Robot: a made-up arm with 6 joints. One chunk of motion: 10 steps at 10 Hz.
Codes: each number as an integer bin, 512 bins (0 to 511) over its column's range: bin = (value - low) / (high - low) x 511, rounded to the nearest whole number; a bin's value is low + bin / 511 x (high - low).
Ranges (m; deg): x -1.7..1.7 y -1.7..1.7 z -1.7..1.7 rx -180..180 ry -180..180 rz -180..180
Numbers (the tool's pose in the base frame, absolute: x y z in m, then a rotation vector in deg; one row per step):
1: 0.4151 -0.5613 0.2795 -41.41 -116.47 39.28
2: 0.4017 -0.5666 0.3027 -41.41 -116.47 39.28
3: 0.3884 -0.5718 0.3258 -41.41 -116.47 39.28
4: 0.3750 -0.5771 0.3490 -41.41 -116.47 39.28
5: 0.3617 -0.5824 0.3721 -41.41 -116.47 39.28
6: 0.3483 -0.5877 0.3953 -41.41 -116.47 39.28
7: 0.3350 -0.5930 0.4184 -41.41 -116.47 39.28
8: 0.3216 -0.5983 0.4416 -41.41 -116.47 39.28
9: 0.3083 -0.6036 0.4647 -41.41 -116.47 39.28
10: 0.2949 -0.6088 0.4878 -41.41 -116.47 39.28
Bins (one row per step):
1: 318 171 298 197 90 311
2: 316 170 301 197 90 311
3: 314 170 304 197 90 311
4: 312 169 308 197 90 311
5: 310 168 311 197 90 311
6: 308 167 315 197 90 311
7: 306 166 318 197 90 311
8: 304 166 322 197 90 311
9: 302 165 325 197 90 311
10: 300 164 329 197 90 311

